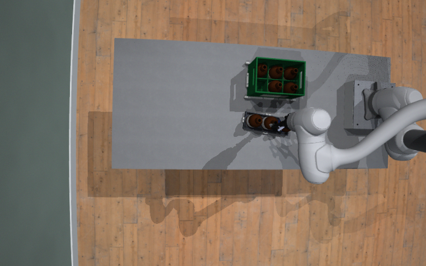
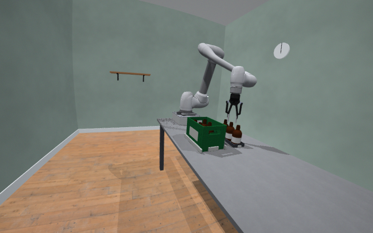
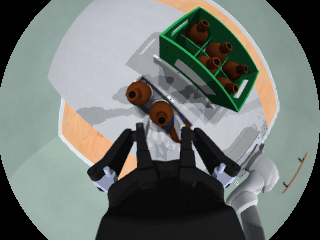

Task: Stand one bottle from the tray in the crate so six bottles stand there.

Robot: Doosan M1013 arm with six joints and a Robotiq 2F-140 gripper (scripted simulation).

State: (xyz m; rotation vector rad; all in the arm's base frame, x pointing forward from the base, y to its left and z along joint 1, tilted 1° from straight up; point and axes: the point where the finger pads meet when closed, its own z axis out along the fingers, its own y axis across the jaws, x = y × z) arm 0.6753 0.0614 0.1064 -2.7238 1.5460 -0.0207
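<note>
The brown bottle lies 11 cm below my hand. Also, from my hand: green crate (4 cm behind, 24 cm to the right, 11 cm below); then dark tray (18 cm below).
</note>
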